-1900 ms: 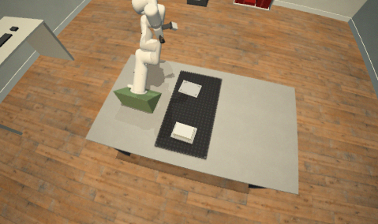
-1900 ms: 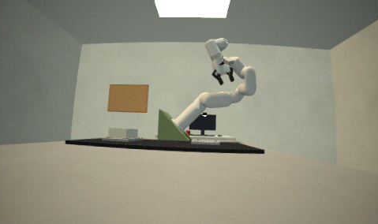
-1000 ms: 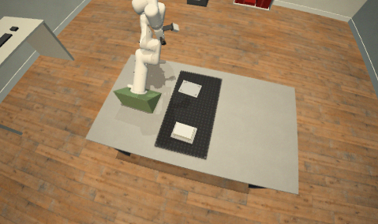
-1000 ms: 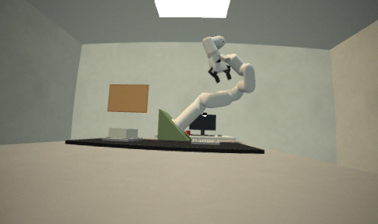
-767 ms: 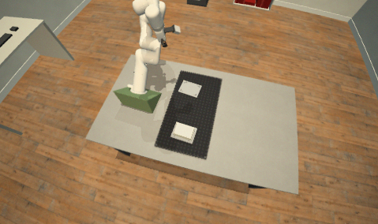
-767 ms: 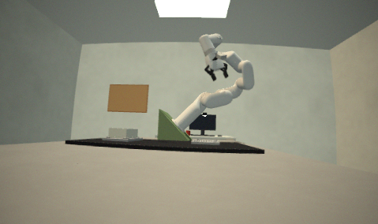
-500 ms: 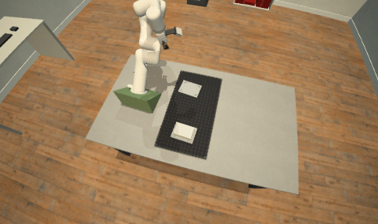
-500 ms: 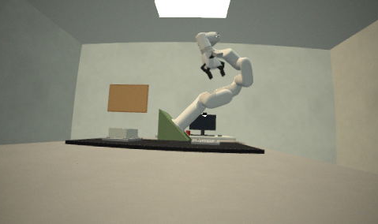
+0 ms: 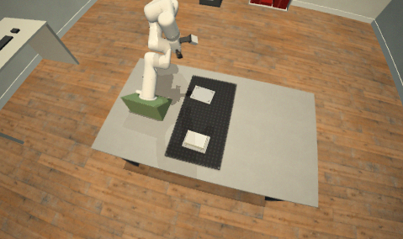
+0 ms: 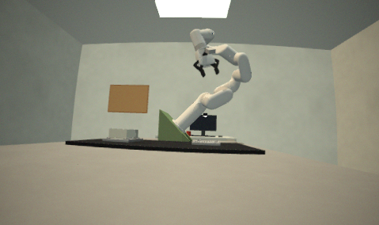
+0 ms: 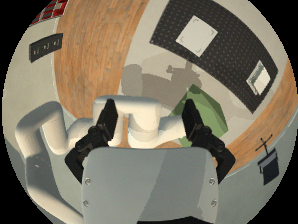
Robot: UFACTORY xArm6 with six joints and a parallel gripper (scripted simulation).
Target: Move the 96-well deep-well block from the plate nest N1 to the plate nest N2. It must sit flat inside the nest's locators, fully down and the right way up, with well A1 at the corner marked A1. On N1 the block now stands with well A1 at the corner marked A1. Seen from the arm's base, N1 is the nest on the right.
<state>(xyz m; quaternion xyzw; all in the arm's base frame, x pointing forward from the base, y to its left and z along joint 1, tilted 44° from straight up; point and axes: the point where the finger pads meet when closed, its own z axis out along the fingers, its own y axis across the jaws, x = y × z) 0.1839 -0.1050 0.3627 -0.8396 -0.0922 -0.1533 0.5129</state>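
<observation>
Now: hand 410 mm to the left of the deep-well block, 360 mm above it and 170 mm short of it.
</observation>
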